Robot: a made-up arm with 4 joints.
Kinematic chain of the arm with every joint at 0, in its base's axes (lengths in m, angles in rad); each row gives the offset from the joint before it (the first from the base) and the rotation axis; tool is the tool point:
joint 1: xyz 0 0 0.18 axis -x
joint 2: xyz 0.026 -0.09 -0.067 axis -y
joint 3: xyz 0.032 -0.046 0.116 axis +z
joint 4: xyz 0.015 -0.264 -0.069 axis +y
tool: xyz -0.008 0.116 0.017
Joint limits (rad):
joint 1: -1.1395..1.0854
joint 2: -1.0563..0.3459
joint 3: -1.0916..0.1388
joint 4: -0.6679..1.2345
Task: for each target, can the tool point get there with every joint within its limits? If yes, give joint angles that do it. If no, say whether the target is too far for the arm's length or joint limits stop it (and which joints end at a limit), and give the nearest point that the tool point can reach.
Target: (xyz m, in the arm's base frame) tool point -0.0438 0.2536 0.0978
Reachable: no: joint limits stop it (at a limit: joint 1, joint 2, joint 3, joint 4) | nearest point -0.0870 -0.0403 -0.0245 | short by 0.321 m
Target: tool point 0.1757 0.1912 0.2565
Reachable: no: joint limits stop it (at a limit: joint 1, joint 2, joint 3) | nearest point 0.0291 -0.0529 0.3839 | short by 0.312 m
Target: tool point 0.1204 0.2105 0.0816
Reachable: no: joint limits stop it (at a limit: joint 1, joint 2, joint 3, joint 4) | nearest point 0.1180 -0.0188 -0.1181 | short by 0.304 m
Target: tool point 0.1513 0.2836 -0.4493
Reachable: no: too far | nearest point 0.1180 -0.0188 -0.1181 | short by 0.450 m
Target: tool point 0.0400 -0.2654 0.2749
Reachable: yes | joints 0.3594 -0.1292 -0.2217 -0.0292
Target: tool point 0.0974 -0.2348 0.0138
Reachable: yes | joints -0.4739 -0.6926 -0.0677 0.5049
